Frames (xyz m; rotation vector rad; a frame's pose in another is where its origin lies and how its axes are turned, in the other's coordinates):
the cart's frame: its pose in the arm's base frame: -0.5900 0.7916 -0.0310 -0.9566 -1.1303 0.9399
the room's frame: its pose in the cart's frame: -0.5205 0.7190 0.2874 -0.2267 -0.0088 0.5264
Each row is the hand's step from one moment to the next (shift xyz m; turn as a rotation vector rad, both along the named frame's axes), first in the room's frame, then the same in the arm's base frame.
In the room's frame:
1: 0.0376 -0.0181 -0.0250 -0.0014 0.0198 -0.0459
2: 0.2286 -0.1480 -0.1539 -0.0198 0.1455 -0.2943
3: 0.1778 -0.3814 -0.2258 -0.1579 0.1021 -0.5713
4: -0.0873 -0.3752 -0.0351 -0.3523 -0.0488 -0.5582
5: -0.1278 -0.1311 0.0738 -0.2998 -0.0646 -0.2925
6: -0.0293 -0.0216 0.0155 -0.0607 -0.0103 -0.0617
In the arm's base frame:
1: 0.0294 0.0373 0.0106 0.0459 -0.0119 -0.0159
2: 0.1792 0.2355 0.1013 0.2935 -0.0911 -0.1173
3: 0.2352 0.2326 0.3444 0.5468 -0.2493 -0.0251
4: 0.0097 0.0002 0.3867 0.5015 -0.3991 0.1653
5: -0.0954 -0.0826 0.1518 0.2453 -0.3109 0.1510
6: -0.0202 -0.0211 0.0267 0.0522 -0.0639 0.0280

